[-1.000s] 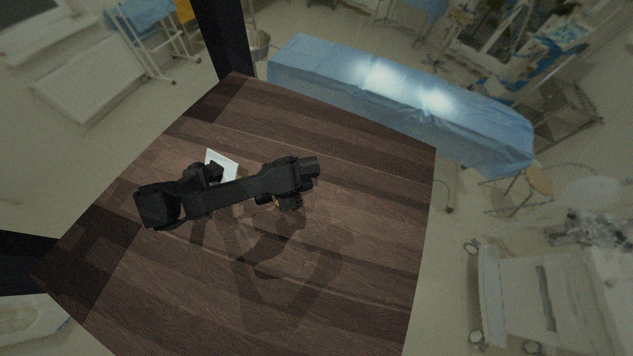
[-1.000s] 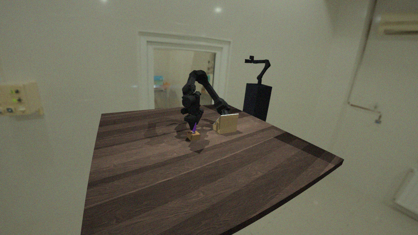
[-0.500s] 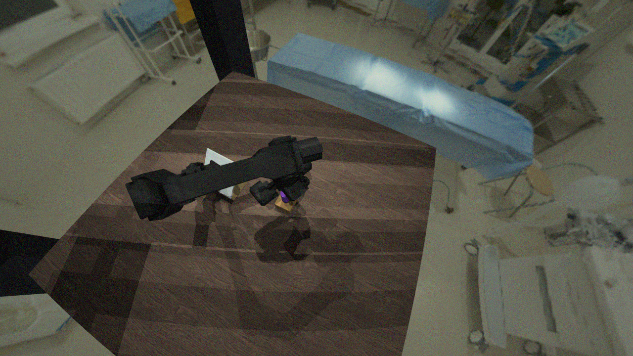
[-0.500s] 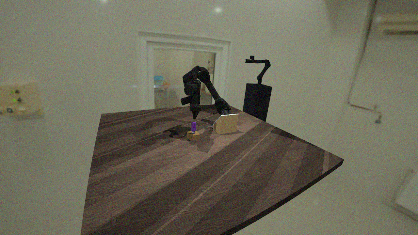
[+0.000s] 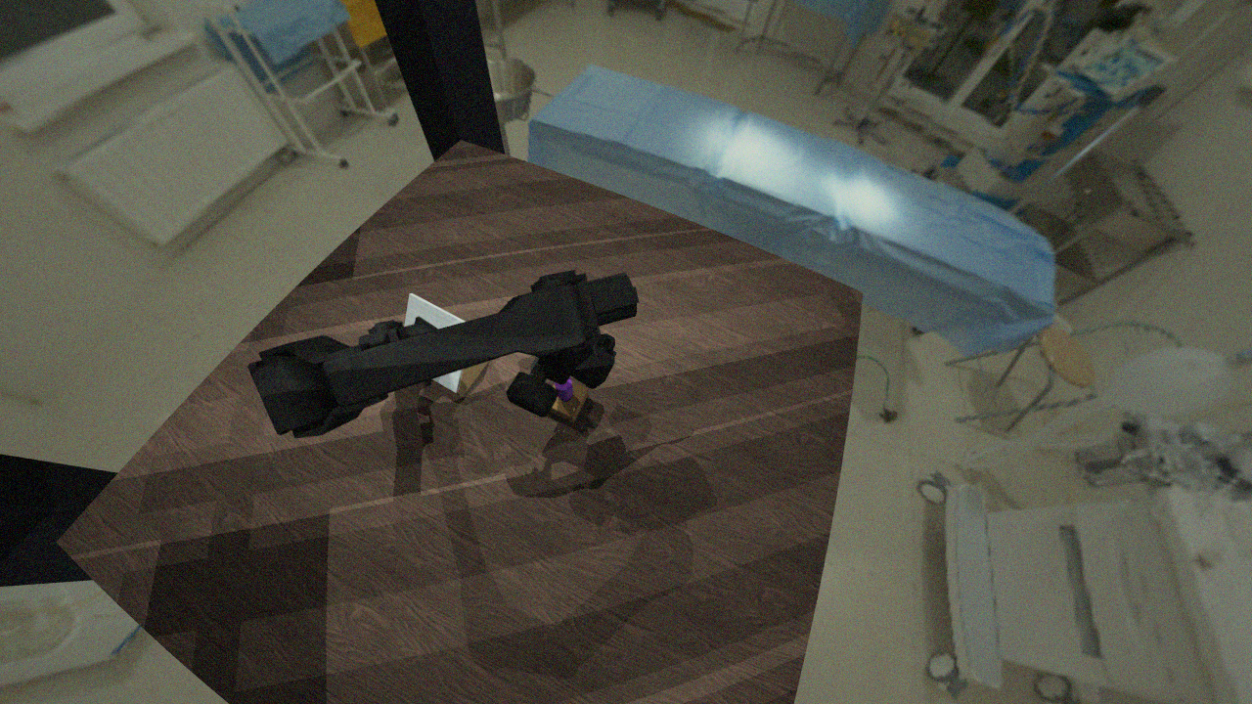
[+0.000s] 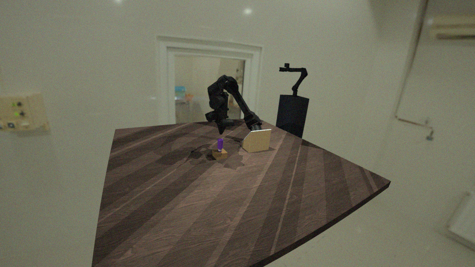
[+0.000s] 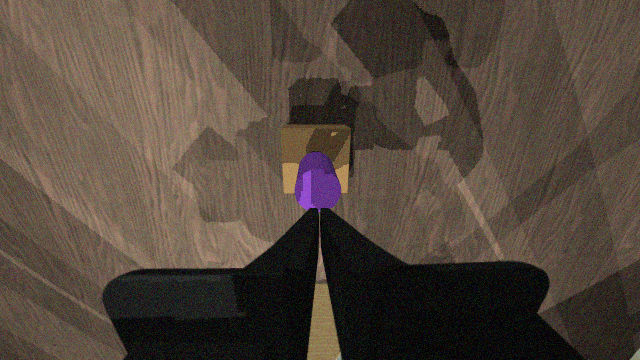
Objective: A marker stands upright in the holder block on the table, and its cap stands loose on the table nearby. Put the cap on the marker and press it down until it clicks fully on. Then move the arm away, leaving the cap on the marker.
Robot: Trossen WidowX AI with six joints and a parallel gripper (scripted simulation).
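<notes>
My gripper tip is 6 cm above the purple cap. Round my gripper tip: holder block 12 cm below.
</notes>
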